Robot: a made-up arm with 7 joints.
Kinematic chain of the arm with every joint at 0, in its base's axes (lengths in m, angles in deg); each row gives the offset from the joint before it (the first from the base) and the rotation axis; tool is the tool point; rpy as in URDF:
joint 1: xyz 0 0 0.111 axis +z
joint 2: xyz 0 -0.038 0.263 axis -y
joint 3: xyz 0 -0.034 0.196 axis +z
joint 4: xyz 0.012 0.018 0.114 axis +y
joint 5: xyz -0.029 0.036 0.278 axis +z
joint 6: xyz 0 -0.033 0.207 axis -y
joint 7: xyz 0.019 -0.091 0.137 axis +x
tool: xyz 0 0 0 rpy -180 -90 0
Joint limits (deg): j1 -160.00..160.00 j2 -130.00..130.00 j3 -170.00..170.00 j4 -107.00..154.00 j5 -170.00..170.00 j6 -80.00..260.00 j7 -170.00..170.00
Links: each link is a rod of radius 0.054 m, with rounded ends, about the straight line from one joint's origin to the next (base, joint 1, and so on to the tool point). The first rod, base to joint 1, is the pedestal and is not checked.
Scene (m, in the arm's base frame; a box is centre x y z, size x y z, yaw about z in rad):
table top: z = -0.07
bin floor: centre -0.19 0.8 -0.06 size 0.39 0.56 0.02 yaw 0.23
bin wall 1: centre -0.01 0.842 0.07 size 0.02 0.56 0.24 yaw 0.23
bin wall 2: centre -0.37 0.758 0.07 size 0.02 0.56 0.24 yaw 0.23
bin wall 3: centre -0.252 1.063 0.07 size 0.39 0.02 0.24 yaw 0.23
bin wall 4: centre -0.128 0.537 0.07 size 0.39 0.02 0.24 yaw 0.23
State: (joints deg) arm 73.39 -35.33 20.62 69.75 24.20 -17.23 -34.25
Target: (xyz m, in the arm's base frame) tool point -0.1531 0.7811 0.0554
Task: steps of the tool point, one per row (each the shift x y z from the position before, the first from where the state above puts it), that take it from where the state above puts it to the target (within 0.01 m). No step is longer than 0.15 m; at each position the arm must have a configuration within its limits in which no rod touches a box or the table.
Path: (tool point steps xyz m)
1: -0.1281 0.0334 -0.0116
2: -0.1300 0.0101 -0.0131
3: -0.0005 0.0161 -0.1055
4: -0.0005 0.0000 -0.1092
5: 0.0009 -0.0162 -0.1091

